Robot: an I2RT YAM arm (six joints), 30 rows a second.
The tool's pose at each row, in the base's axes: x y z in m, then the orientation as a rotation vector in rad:
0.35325, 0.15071, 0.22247, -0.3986, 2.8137, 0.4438
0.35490, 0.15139, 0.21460, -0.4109, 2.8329, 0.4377
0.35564, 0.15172, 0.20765, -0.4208, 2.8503, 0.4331
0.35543, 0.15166, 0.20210, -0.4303, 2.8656, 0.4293
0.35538, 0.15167, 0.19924, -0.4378, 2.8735, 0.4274
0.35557, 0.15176, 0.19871, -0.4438, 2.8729, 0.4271
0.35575, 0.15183, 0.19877, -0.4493, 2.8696, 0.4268
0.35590, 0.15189, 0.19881, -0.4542, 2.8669, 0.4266
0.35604, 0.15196, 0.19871, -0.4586, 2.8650, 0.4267
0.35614, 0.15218, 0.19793, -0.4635, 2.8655, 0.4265
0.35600, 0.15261, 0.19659, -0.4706, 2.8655, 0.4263
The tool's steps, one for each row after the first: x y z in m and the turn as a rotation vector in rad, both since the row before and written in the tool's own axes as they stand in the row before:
0.00067, -0.00193, 0.00781, 0.0025, 0.0210, -0.0042
0.00118, -0.00171, 0.00668, 0.0017, 0.0188, -0.0028
0.00167, -0.00140, 0.00511, 0.0012, 0.0168, -0.0029
0.00076, -0.00070, 0.00267, 0.0003, 0.0093, -0.0031
-0.00007, -0.00011, 0.00055, -0.0003, 0.0008, -0.0040
-0.00020, 0.00002, -0.00001, -0.0002, -0.0019, -0.0043
-0.00017, 0.00002, 0.00000, -0.0002, -0.0014, -0.0038
-0.00012, -0.00001, 0.00014, -0.0004, -0.0008, -0.0032
0.00004, -0.00003, 0.00082, -0.0003, 0.0017, -0.0030
0.00034, 0.00010, 0.00137, -0.0005, 0.0017, -0.0045

